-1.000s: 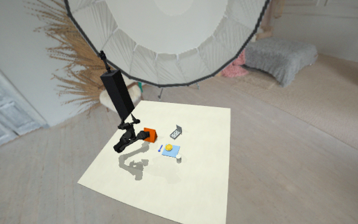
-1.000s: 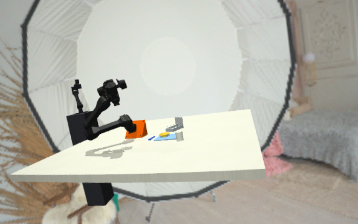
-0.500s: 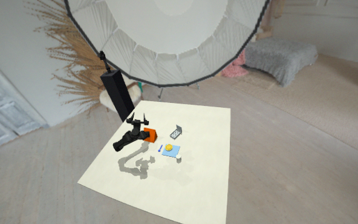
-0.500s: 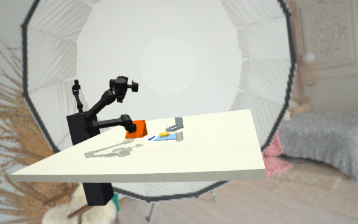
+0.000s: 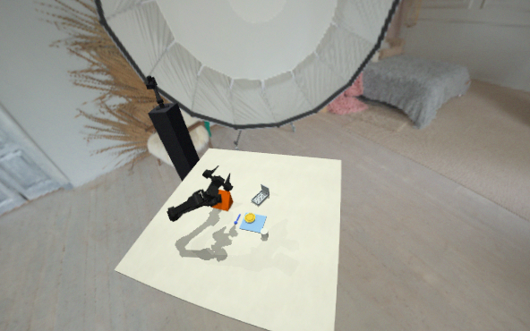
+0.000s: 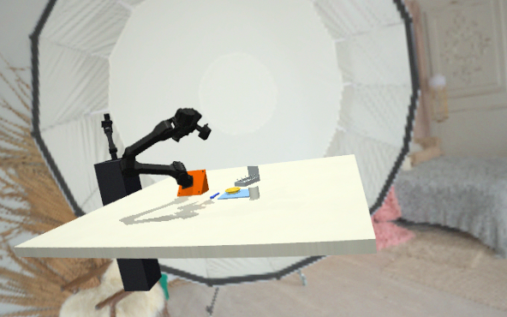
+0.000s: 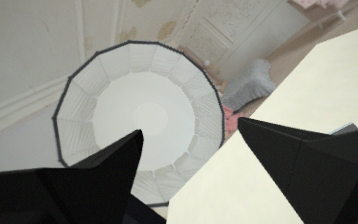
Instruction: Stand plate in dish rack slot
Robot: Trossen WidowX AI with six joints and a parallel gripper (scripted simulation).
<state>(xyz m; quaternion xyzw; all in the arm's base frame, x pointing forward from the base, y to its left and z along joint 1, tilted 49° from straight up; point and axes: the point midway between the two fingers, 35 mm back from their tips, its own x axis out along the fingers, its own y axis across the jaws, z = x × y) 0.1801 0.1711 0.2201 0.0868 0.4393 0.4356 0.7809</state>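
Right now my gripper tip is 350 mm above the yellow plate, 120 mm short of it and 90 mm to the left of it. Round my gripper tip: light blue mat 360 mm below, 150 mm ahead, 110 mm to the right; then white cup 340 mm below, 250 mm ahead, 190 mm to the right; then grey dish rack 340 mm below, 160 mm ahead, 100 mm to the left.
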